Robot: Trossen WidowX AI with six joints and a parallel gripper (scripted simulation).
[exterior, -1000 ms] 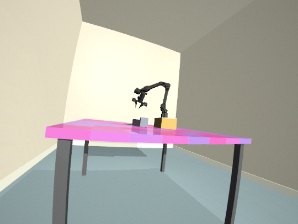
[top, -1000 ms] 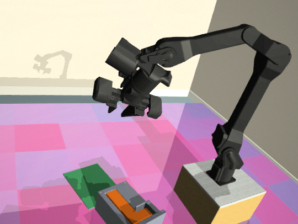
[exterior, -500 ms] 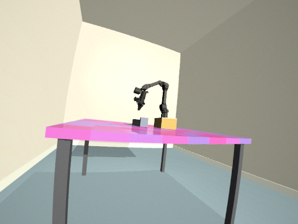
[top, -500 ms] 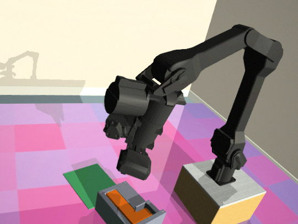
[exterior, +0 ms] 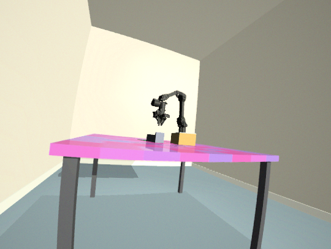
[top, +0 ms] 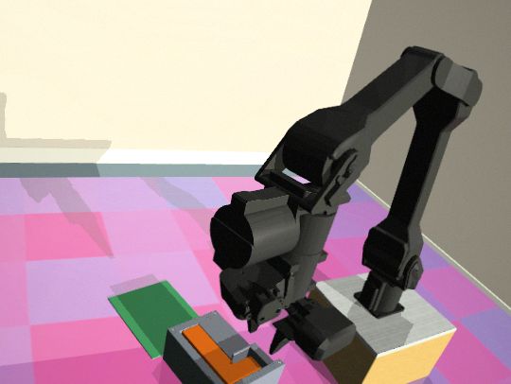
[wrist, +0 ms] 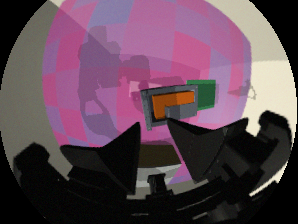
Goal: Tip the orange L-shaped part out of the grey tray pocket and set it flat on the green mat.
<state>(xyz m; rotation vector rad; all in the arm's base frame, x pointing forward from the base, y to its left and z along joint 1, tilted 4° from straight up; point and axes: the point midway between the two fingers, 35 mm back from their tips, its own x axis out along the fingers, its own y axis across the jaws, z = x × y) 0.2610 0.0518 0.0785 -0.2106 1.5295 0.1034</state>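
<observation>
Now: gripper tip 1 cm short of the orange L-shaped part, 5 cm to the left of it and 10 cm above it. Also, from my gripper tip: green mat 4 cm ahead, 21 cm to the right, 16 cm below.
</observation>
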